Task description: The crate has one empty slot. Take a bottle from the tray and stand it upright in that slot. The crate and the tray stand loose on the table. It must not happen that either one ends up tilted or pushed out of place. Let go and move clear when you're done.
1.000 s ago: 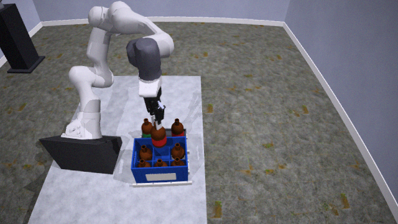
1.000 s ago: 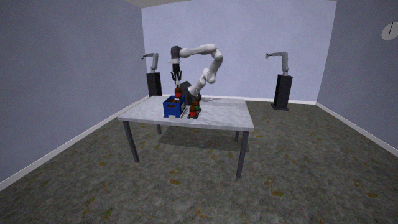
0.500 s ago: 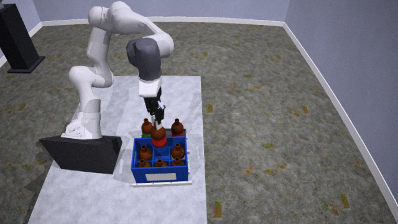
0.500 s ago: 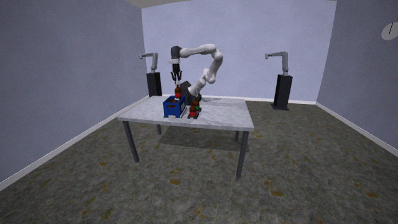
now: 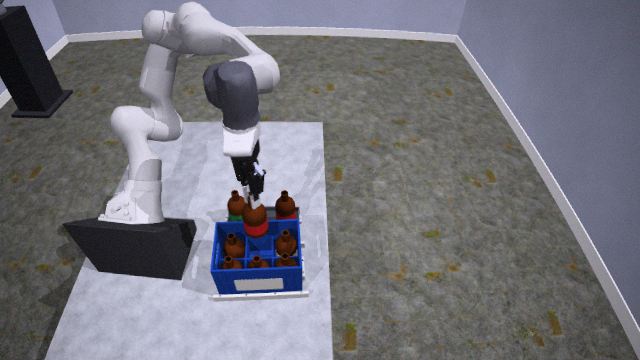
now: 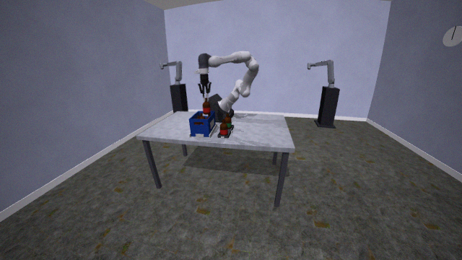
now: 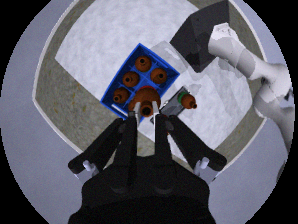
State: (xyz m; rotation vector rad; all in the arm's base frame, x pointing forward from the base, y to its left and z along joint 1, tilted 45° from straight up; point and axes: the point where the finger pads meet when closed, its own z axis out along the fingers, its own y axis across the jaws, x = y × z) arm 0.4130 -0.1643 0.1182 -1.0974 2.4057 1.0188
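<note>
Now: hand 90 mm above the bottle. Also, from my hand: dark tray 340 mm below, 180 mm to the left, 20 mm behind; crate 270 mm below, 40 mm to the right, 10 mm ahead.
</note>
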